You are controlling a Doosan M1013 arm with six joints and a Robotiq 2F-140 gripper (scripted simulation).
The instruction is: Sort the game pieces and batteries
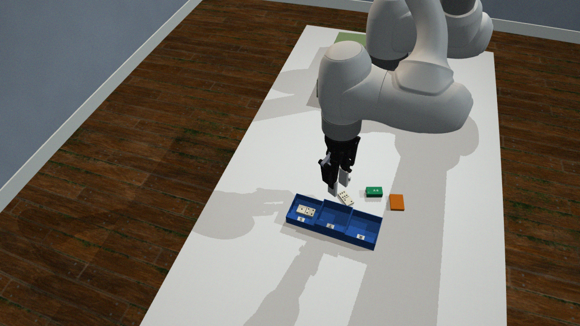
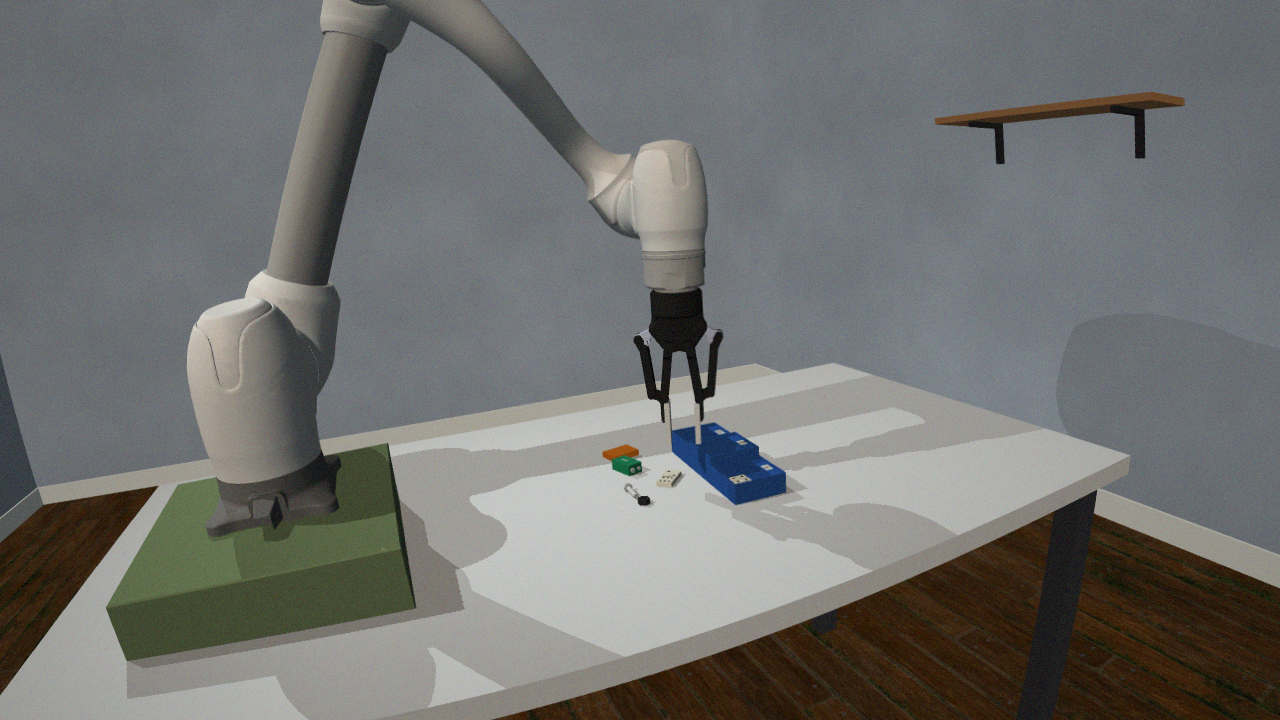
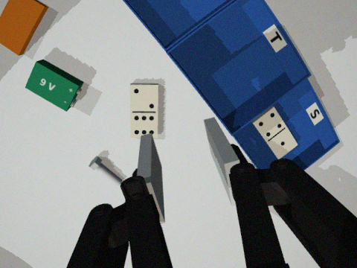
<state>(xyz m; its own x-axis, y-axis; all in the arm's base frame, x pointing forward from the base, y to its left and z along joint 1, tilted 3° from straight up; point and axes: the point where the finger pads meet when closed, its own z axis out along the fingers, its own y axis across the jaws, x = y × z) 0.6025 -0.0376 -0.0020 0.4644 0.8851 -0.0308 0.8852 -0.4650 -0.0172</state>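
Now: the cream domino 2 cm behind my hand, 2 cm to the left of it and 10 cm below it. Round my hand: grey bolt: 9 cm behind, 1 cm to the left, 9 cm below; blue three-compartment bin: 7 cm ahead, 1 cm to the left, 8 cm below; black nut: 9 cm behind, 3 cm to the right, 10 cm below.
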